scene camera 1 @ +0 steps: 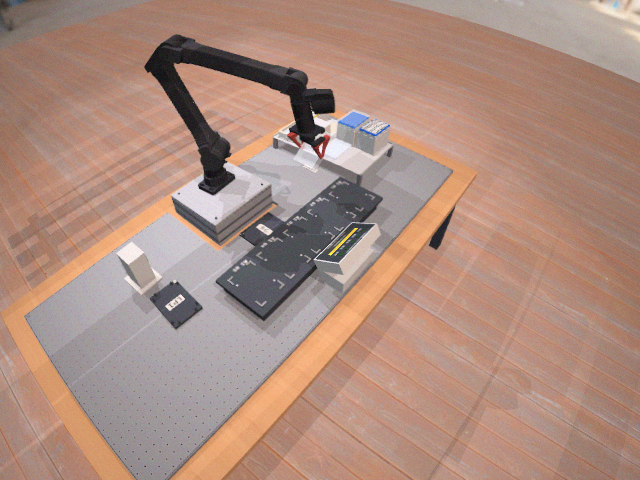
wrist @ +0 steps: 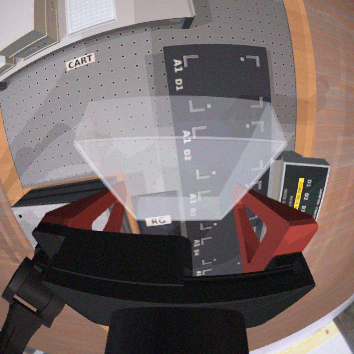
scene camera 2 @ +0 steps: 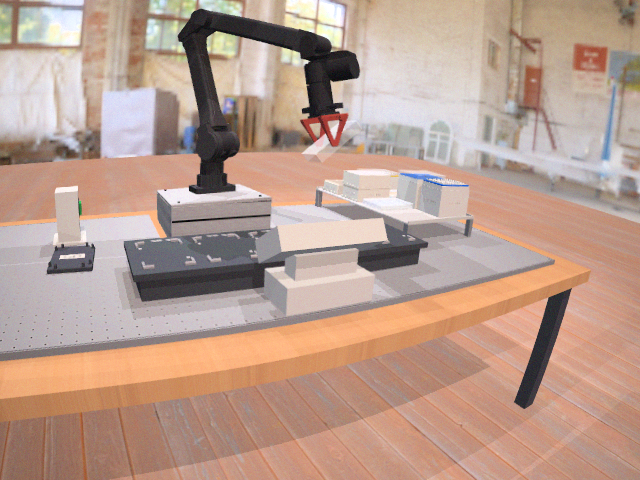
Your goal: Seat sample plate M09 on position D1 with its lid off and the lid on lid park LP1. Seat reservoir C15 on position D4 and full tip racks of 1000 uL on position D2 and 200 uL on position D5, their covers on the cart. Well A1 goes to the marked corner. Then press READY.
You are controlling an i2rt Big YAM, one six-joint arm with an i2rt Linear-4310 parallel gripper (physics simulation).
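My gripper (scene camera 1: 309, 148) (scene camera 2: 326, 139) (wrist: 178, 187) is shut on a clear rack cover (scene camera 1: 308, 158) (scene camera 2: 314, 150) (wrist: 180, 120), held tilted in the air between the cart and the arm base. On the cart, a blue-topped tip rack (scene camera 1: 353, 119) stands beside a tip rack with a white, dotted top (scene camera 1: 375, 128) (scene camera 2: 446, 200). A pale, clear-topped plate (scene camera 1: 339, 148) (scene camera 2: 387, 203) (wrist: 91, 15) lies near them. The dark deck (scene camera 1: 294, 253) (wrist: 225, 75) shows bare position D1 in the wrist view. Lid park LP1 (scene camera 1: 166, 312) (scene camera 2: 72, 263) holds no lid. Plate and reservoir labels are unreadable.
The cart (scene camera 1: 347, 166) (scene camera 2: 413, 214) (wrist: 150, 15) also bears pale boxes (scene camera 2: 368, 180) (wrist: 30, 30). A display (scene camera 1: 345, 246) (scene camera 2: 330, 237) (wrist: 299, 187) stands at the deck's front. A post (scene camera 1: 136, 266) (scene camera 2: 67, 214) with a green button stands beside LP1. The RG pad (scene camera 1: 253, 235) (wrist: 155, 202) lies behind the deck.
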